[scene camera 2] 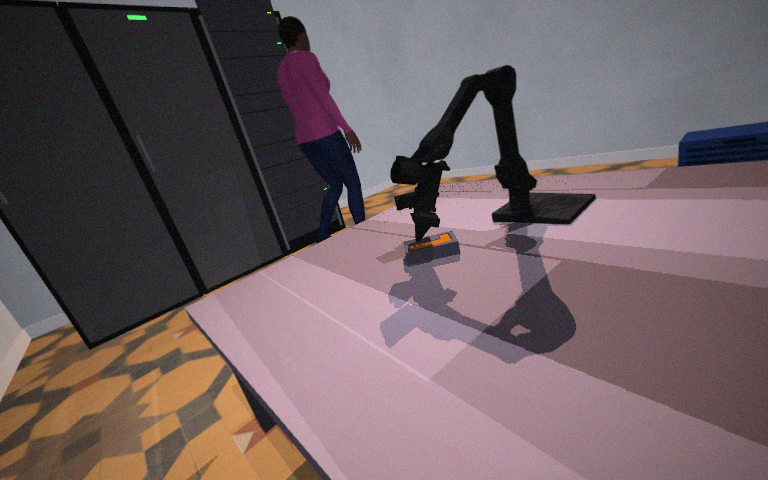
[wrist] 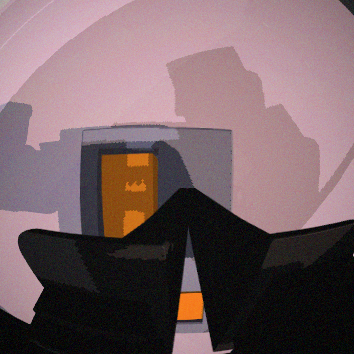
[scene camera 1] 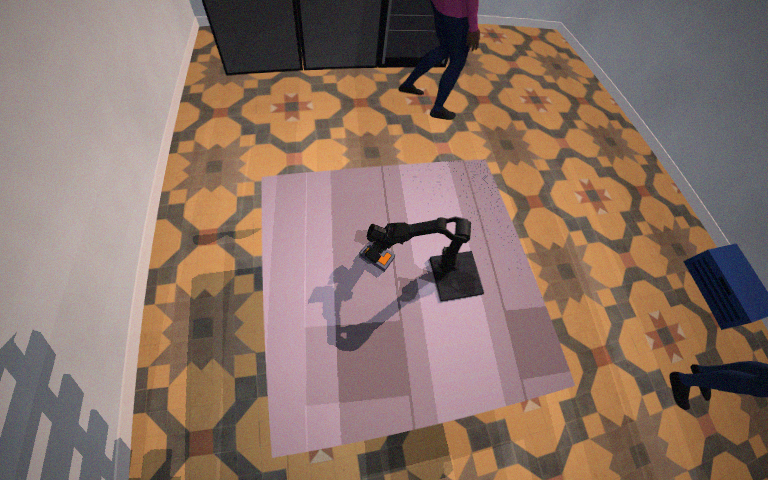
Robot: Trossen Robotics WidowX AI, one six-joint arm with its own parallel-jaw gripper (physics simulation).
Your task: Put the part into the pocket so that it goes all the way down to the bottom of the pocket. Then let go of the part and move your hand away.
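Where they show: gripper, between the fingertips: [scene camera 2: 417, 241] [wrist: 186, 195] [scene camera 1: 374, 247]; arm's base, origin of its link: [scene camera 2: 519, 207] [scene camera 1: 446, 265].
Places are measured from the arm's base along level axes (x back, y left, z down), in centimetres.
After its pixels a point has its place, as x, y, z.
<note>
The orange part [scene camera 1: 385, 258] @(-26.7, -12.5, -1.3) [scene camera 2: 444, 238] @(-27.2, -12.3, -1.2) [wrist: 127, 195] @(-32.1, -17.6, -1.1) lies in the pocket of a grey block [scene camera 1: 380, 267] @(-30.3, -9.5, 0.0) [scene camera 2: 433, 257] @(-33.0, -13.3, 1.7) [wrist: 212, 155] @(-29.6, -22.2, -1.2). Its top looks slightly below the block's rim in the wrist view, with a dark gap along its left and upper edges. More orange shows between the fingers lower in that view. How deep the part sits cannot be measured here. My gripper [scene camera 1: 372, 255] @(-29.5, -19.6, -1.3) [scene camera 2: 419, 237] @(-29.5, -19.6, -1.3) [wrist: 186, 195] @(-29.5, -19.6, -1.3) is shut with nothing between its fingertips. The tips point down, at or just above the block's top. The fingers hide the middle of the block and part in the wrist view.
The block rests on the pink table [scene camera 1: 453, 362] @(-16.0, 40.8, 2.4) [scene camera 2: 317, 316] @(-62.7, -27.5, 2.4). The arm's black base plate [scene camera 1: 457, 288] @(0.1, 11.8, 0.8) [scene camera 2: 557, 208] @(-1.3, 10.5, 0.7) stands to the block's right. Dark cabinets [scene camera 1: 339, 33] [scene camera 2: 130, 169], a person in pink [scene camera 1: 453, 39] [scene camera 2: 308, 96] and a blue box [scene camera 1: 727, 285] [scene camera 2: 724, 144] are beyond the table.
</note>
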